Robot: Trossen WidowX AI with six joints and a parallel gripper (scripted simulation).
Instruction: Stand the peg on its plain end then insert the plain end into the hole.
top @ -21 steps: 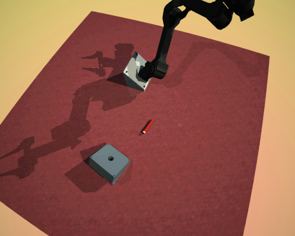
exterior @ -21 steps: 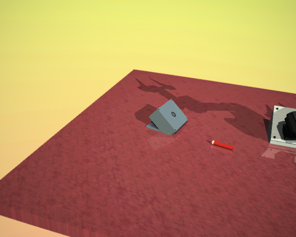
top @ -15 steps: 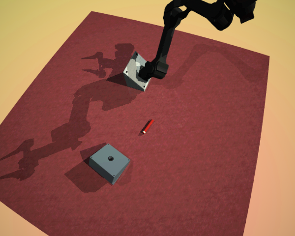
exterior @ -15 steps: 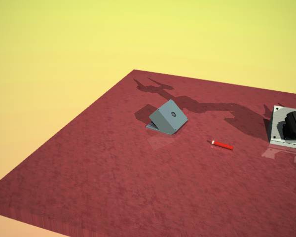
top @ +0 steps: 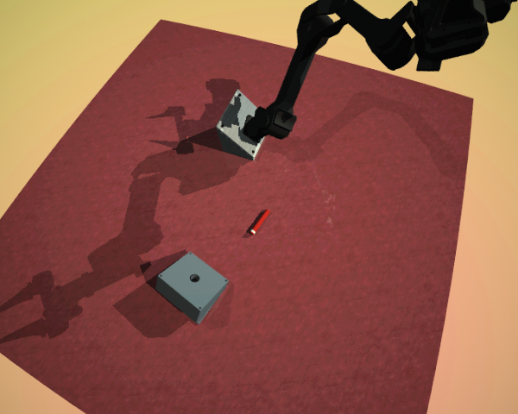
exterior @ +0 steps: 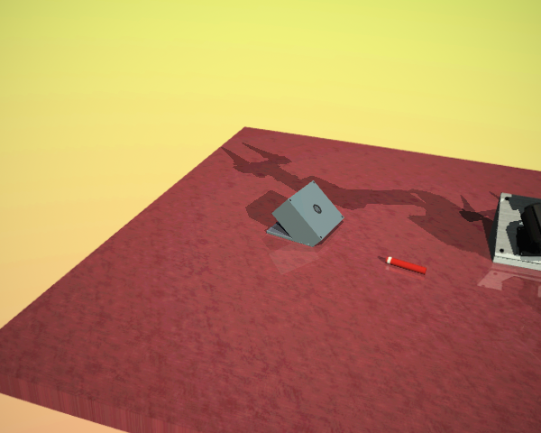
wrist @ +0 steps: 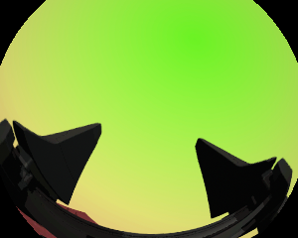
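The red peg is 55 cm below my gripper tip, 19 cm ahead of it and 18 cm to the right of it. Round my gripper tip: grey sloped panel 52 cm below, 38 cm ahead, 29 cm to the right.
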